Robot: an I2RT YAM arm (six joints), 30 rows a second.
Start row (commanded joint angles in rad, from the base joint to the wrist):
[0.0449, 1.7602, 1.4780, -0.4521, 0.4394, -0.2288]
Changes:
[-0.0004, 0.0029, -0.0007, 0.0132, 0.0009, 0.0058]
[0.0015, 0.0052, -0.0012, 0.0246, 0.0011, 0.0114]
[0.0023, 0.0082, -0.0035, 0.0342, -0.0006, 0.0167]
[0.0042, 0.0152, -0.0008, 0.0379, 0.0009, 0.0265]
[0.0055, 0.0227, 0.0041, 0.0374, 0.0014, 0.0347]
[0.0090, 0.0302, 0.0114, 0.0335, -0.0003, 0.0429]
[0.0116, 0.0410, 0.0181, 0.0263, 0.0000, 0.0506]
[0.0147, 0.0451, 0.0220, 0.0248, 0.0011, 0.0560]
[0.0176, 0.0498, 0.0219, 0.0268, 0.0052, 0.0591]
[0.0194, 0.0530, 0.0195, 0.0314, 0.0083, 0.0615]
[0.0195, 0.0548, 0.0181, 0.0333, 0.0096, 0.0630]
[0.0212, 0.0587, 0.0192, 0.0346, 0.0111, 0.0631]
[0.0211, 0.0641, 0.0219, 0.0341, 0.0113, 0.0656]
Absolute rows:
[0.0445, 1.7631, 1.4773, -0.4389, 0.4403, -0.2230]
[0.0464, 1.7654, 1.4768, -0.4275, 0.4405, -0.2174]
[0.0472, 1.7684, 1.4745, -0.4179, 0.4388, -0.2121]
[0.0491, 1.7754, 1.4772, -0.4142, 0.4403, -0.2023]
[0.0504, 1.7829, 1.4821, -0.4147, 0.4408, -0.1941]
[0.0539, 1.7904, 1.4894, -0.4186, 0.4391, -0.1859]
[0.0565, 1.8012, 1.4961, -0.4258, 0.4394, -0.1782]
[0.0596, 1.8053, 1.5000, -0.4273, 0.4405, -0.1728]
[0.0625, 1.8100, 1.4999, -0.4253, 0.4446, -0.1697]
[0.0643, 1.8132, 1.4975, -0.4207, 0.4477, -0.1673]
[0.0644, 1.8150, 1.4961, -0.4188, 0.4490, -0.1658]
[0.0661, 1.8189, 1.4972, -0.4175, 0.4505, -0.1657]
[0.0660, 1.8243, 1.4999, -0.4180, 0.4507, -0.1632]

